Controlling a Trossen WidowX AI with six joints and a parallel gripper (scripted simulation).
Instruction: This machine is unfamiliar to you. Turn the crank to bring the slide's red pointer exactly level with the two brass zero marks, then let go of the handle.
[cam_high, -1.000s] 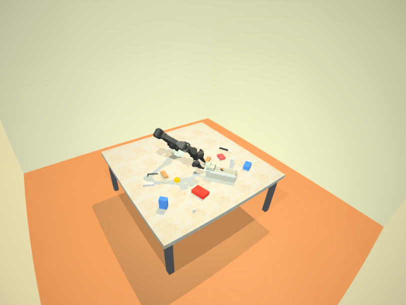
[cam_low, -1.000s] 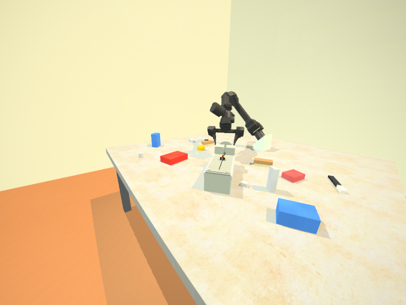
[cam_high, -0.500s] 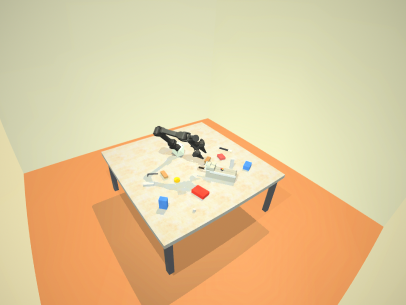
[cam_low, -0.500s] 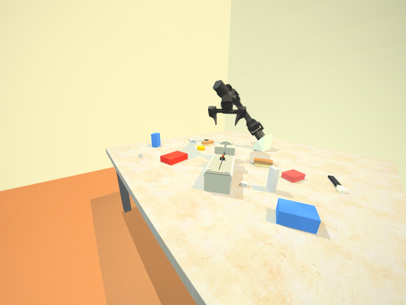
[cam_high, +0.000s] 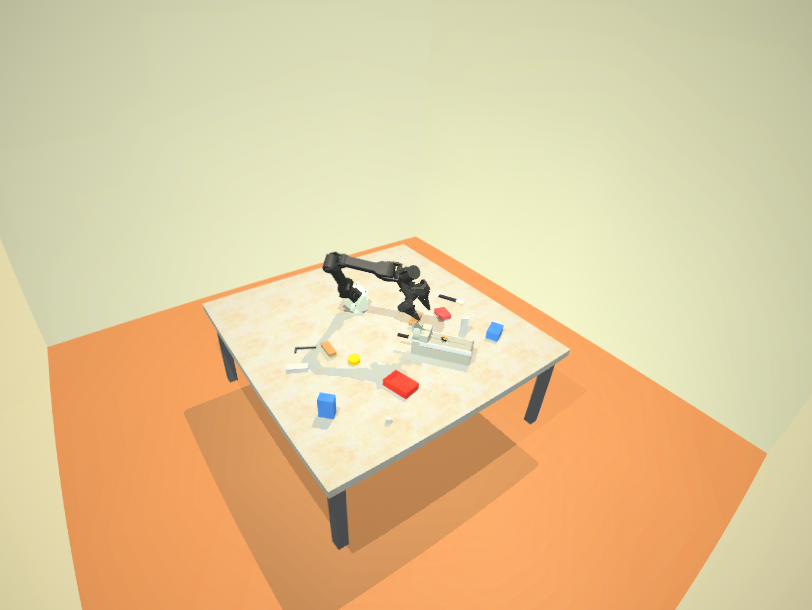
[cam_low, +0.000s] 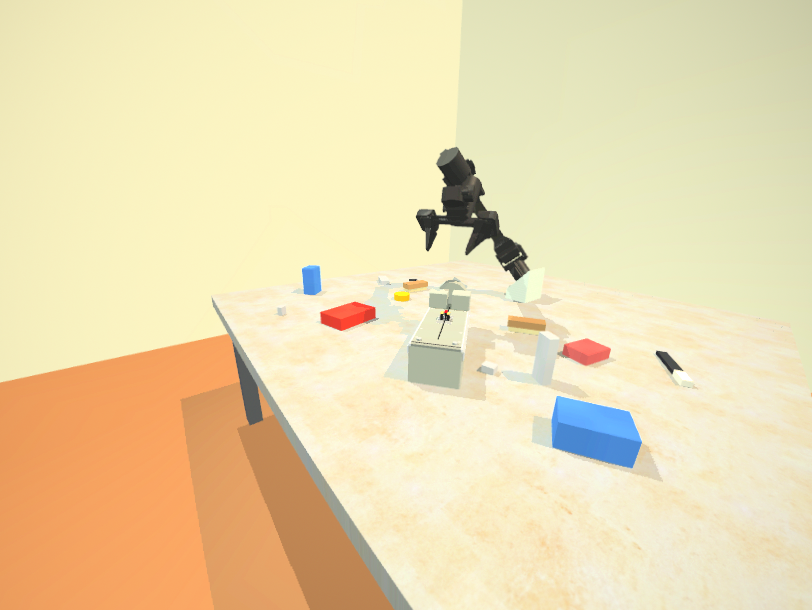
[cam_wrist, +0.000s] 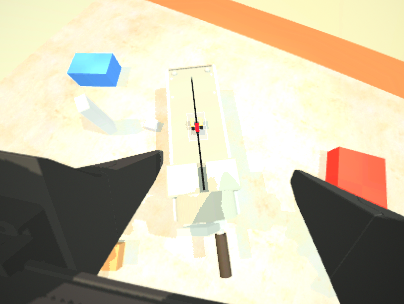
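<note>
The crank lies 120 mm below my gripper tip, 60 mm behind it and 40 mm to the right of it. From my gripper tip the other things lie so: brown crank handle (130 mm below, 70 mm behind, 50 mm to the right); then red pointer (110 mm below, 70 mm to the left, 60 mm ahead); then yellow disc (290 mm to the right, 190 mm below, 100 mm behind).
</note>
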